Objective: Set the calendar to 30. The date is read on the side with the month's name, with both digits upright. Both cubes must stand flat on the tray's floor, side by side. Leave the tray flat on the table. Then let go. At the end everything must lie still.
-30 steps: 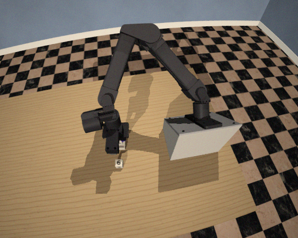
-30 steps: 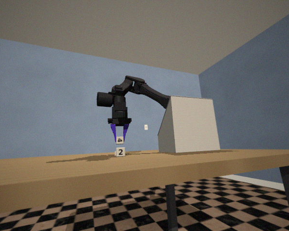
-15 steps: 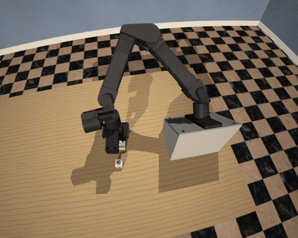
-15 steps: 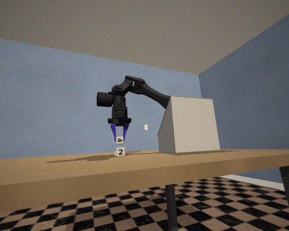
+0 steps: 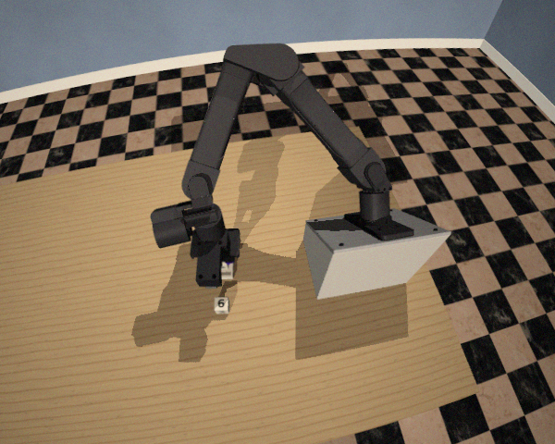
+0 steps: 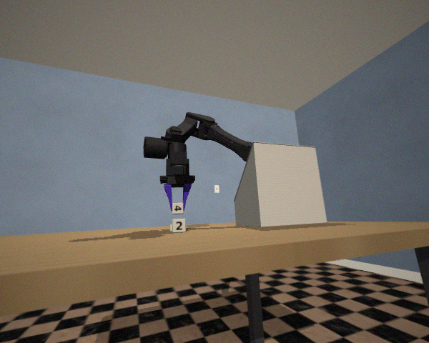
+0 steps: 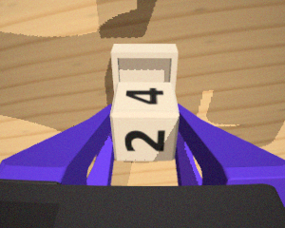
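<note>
The white tray lies 6 cm below my hand and 2 cm to the right of it.
</note>
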